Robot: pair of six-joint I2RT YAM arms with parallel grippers.
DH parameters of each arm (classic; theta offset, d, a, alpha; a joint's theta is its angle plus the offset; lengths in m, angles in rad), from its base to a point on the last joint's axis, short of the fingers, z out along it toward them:
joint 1: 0 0.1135 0.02 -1.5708
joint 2: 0 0 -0.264 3.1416
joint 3: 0.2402 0 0.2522 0
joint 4: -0.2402 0 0.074 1.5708
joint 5: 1.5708 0 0 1.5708
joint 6: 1.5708 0.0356 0 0
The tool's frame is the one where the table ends.
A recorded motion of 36 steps. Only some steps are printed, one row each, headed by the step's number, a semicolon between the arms.
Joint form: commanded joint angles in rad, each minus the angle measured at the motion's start. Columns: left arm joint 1, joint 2, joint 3, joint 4, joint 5, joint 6; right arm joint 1, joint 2, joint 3, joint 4, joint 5, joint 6.
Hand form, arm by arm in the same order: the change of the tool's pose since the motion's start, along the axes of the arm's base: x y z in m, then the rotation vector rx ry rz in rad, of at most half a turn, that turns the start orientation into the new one. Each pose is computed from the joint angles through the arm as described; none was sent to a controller.
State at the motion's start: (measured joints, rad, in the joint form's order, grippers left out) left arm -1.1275 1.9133 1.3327 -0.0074 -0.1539 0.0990; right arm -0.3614 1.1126 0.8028 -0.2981 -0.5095 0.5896
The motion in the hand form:
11: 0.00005 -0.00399 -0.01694 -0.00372 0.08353 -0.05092; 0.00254 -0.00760 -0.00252 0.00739 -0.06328 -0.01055
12: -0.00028 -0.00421 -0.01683 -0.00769 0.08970 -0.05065; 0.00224 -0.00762 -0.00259 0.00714 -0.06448 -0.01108
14: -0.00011 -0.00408 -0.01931 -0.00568 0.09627 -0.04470; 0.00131 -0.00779 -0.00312 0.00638 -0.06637 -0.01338
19: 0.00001 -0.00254 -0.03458 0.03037 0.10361 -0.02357; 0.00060 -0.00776 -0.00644 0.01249 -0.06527 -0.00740
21: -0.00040 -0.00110 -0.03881 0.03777 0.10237 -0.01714; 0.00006 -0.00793 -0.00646 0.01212 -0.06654 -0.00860
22: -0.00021 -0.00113 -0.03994 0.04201 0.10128 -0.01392; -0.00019 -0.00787 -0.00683 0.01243 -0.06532 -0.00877
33: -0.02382 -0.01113 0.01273 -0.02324 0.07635 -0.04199; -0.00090 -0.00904 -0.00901 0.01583 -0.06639 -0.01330
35: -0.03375 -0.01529 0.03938 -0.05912 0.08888 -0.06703; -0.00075 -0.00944 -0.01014 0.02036 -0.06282 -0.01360
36: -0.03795 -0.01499 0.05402 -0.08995 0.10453 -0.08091; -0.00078 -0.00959 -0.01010 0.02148 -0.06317 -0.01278
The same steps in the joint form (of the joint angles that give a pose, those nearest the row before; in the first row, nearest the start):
11: 0.0033 0.0379 -0.0042 0.0060 0.0884 -0.0326; -0.0293 0.0096 -0.0288 0.1033 -0.0321 0.0174
12: 0.0027 0.0379 -0.0039 0.0059 0.0919 -0.0391; -0.0298 0.0081 -0.0304 0.1047 -0.0322 0.0177
14: 0.0030 0.0419 -0.0068 0.0073 0.0903 -0.0463; -0.0319 0.0042 -0.0353 0.1079 -0.0320 0.0179
19: 0.0031 0.0641 -0.0272 0.0133 0.0688 -0.0499; -0.0341 0.0042 -0.0478 0.1171 -0.0418 0.0179
21: 0.0030 0.0665 -0.0399 0.0220 0.0612 -0.0500; -0.0357 0.0019 -0.0496 0.1179 -0.0422 0.0179
22: 0.0031 0.0691 -0.0398 0.0212 0.0570 -0.0495; -0.0358 0.0012 -0.0510 0.1172 -0.0421 0.0177
33: -0.0575 -0.0119 0.0446 -0.0763 0.0318 -0.0749; -0.0418 0.0011 -0.0602 0.1274 -0.0454 0.0204
35: -0.0810 -0.0395 0.1068 -0.1392 0.0464 -0.0960; -0.0434 0.0039 -0.0619 0.1279 -0.0481 0.0224
36: -0.0882 -0.0594 0.1319 -0.1629 0.0653 -0.1149; -0.0443 0.0042 -0.0617 0.1279 -0.0501 0.0225

